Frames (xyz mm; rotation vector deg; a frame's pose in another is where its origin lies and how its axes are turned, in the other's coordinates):
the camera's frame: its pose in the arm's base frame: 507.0 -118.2 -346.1 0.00 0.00 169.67
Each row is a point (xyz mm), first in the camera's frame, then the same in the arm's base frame.
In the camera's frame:
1: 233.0 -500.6 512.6
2: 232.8 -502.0 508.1
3: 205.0 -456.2 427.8
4: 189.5 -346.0 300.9
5: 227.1 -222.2 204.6
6: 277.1 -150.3 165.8
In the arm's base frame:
1: 367.5 416.1 166.5
2: 368.0 417.4 162.0
3: 387.1 367.4 81.7
4: 382.6 256.2 -45.2
5: 323.4 141.1 -141.5
6: 261.3 79.4 -180.3

